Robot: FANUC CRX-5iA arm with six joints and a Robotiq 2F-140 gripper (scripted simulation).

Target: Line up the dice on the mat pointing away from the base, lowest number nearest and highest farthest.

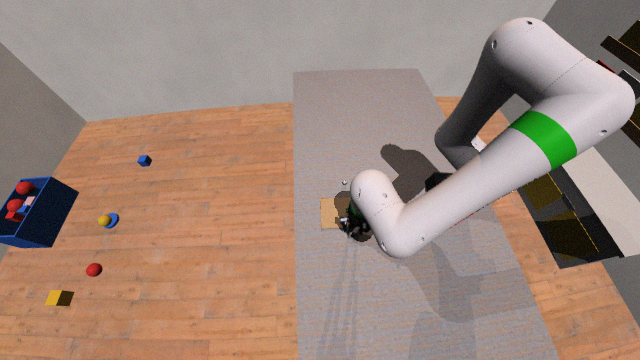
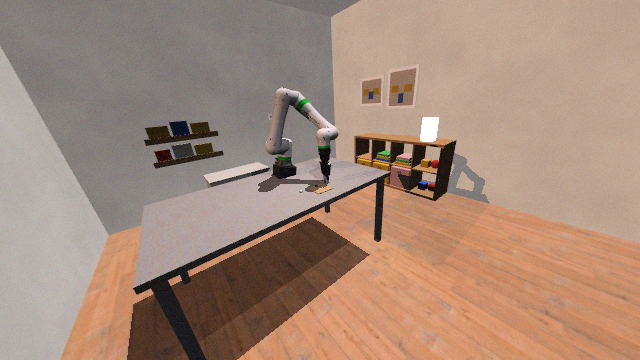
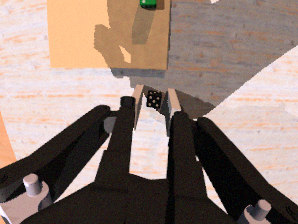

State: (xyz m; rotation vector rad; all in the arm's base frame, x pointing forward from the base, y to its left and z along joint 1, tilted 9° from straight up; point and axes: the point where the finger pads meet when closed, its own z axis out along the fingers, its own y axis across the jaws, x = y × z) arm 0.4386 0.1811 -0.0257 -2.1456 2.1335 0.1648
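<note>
My gripper is now 3 cm above the black die. Round my hand: green die 2 cm ahead, 11 cm to the right, 2 cm below; then tan mat 7 cm ahead, 10 cm to the right, 3 cm below; then white die 3 cm ahead, 25 cm to the right, 3 cm below.
</note>
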